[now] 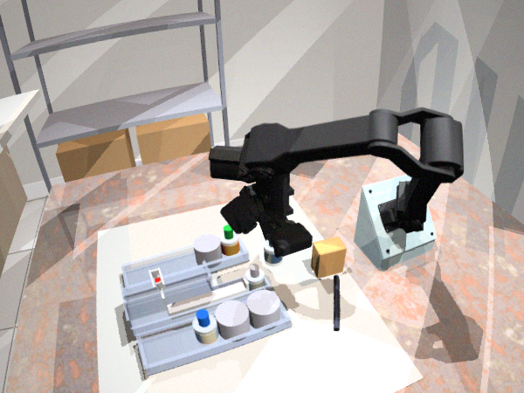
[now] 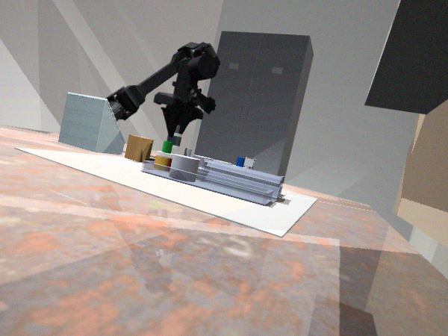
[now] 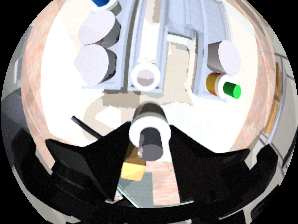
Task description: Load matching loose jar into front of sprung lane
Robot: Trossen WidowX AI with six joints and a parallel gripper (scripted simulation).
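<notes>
The cardboard box lies 120 mm behind my gripper tip, 20 mm to the left of it and 50 mm below it. From my gripper tip the other things lie so: sprung lane: 190 mm ahead, 10 mm to the right, 70 mm below; then white pusher plate: 150 mm ahead, 20 mm to the right, 40 mm below; then black rod: 90 mm behind, 110 mm to the left, 80 mm below.
</notes>
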